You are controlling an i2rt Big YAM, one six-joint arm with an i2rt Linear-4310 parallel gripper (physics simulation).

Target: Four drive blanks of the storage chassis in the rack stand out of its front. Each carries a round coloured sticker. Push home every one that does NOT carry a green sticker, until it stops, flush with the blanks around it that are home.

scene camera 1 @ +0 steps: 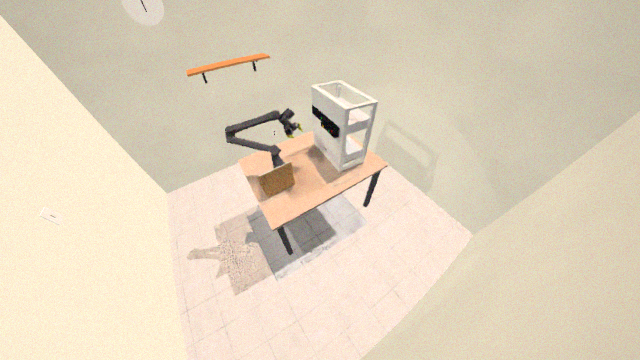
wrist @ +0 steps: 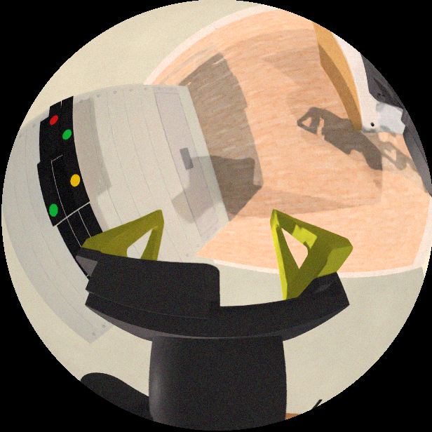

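Where they show: gripper, fingertip midpoint: [scene camera 1: 298, 135]; arm's base, link origin: [scene camera 1: 279, 166].
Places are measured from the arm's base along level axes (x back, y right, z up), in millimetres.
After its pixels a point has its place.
The white rack [scene camera 1: 330, 104] @(x -480, y -25, z 384 mm) [wrist: 135, 125] stands on the table, with the black storage chassis [scene camera 1: 325, 121] @(x -431, y -13, z 261 mm) [wrist: 56, 145] across its front. In the wrist view the chassis runs down the left side and carries a red sticker [wrist: 54, 120], a green sticker [wrist: 67, 134], a yellow sticker [wrist: 75, 180] and another green sticker [wrist: 53, 210]. How far each blank stands out is hard to tell. My gripper [scene camera 1: 296, 132] @(x -253, y -154, z 114 mm) [wrist: 216, 215] is open and empty, in front of the rack and apart from it. Its left finger and body hide the chassis's lower end in the wrist view.
The wooden table [scene camera 1: 300, 200] @(x -41, y 254, z -186 mm) [wrist: 280, 240] bears an upright brown board [scene camera 1: 277, 181] @(x 65, y 91, z -54 mm) [wrist: 340, 70] near the arm's base. The arm [scene camera 1: 252, 121] @(x 68, y -273, z 293 mm) bends above the table's rear left. An orange shelf [scene camera 1: 225, 65] hangs on the wall behind.
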